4 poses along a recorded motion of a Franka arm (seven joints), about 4.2 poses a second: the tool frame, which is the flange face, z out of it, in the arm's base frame.
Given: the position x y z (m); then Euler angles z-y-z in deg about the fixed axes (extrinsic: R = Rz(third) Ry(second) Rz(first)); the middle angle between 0 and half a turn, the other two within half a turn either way.
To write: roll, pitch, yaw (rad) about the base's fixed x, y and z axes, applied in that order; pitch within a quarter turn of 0, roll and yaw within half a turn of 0; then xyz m. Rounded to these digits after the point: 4 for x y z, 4 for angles.
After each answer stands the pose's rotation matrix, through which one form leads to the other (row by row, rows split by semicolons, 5 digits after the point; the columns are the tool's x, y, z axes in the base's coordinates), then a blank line. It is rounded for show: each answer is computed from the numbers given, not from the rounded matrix.
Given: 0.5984 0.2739 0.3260 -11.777 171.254 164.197
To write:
-3.1102 0.1494 -0.0679 0.5984 0.2739 0.3260
0.98658 -0.07249 -0.14631; -0.06711 -0.99689 0.04141; -0.14885 -0.03103 -0.98837

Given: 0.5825 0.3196 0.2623 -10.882 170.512 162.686
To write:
-3.1101 0.1626 -0.1097 0.5825 0.3196 0.2623
0.98088 -0.11449 -0.15737; -0.10803 -0.99294 0.04906; -0.16188 -0.03112 -0.98632

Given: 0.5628 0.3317 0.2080 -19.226 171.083 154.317
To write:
-3.0900 0.1469 -0.1089 0.5628 0.3317 0.2080
0.98337 -0.11604 -0.13969; -0.10751 -0.99193 0.06718; -0.14636 -0.05104 -0.98791

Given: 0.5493 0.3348 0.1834 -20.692 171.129 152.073
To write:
-3.0865 0.1448 -0.1223 0.5493 0.3348 0.1834
0.98215 -0.12967 -0.13625; -0.12070 -0.99006 0.07222; -0.14426 -0.05449 -0.98804

